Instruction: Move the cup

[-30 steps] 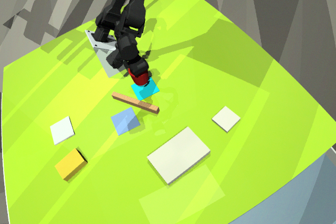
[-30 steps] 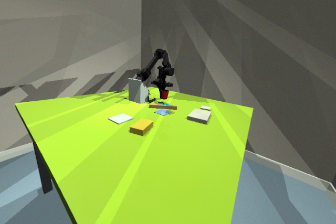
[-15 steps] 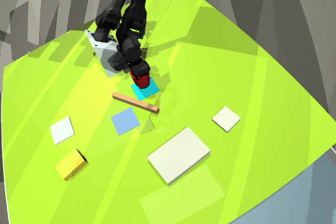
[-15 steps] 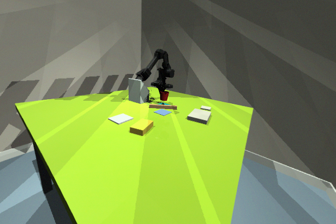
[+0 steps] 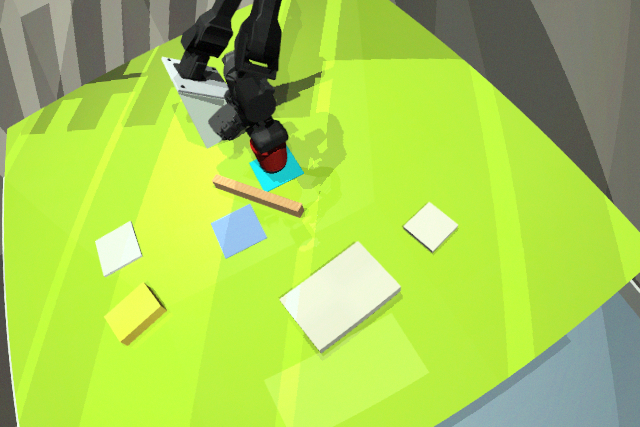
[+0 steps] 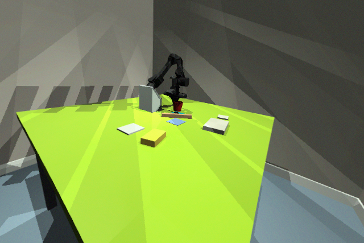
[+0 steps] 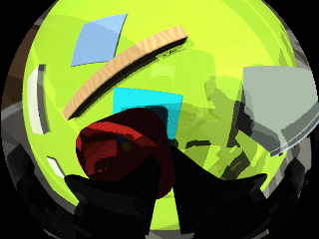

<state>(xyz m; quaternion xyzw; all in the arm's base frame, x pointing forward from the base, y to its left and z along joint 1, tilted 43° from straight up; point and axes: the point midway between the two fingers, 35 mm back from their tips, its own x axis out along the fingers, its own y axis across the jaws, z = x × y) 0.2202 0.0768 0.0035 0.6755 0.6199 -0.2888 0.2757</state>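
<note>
Now: gripper tip 70 mm above the cyan pad and 30 mm short of it. Round my gripper tip: red cup (30 mm ahead); then pale blue pad (140 mm to the right, 110 mm ahead, 70 mm below); then wooden bar (70 mm to the right, 70 mm ahead, 60 mm below).
</note>
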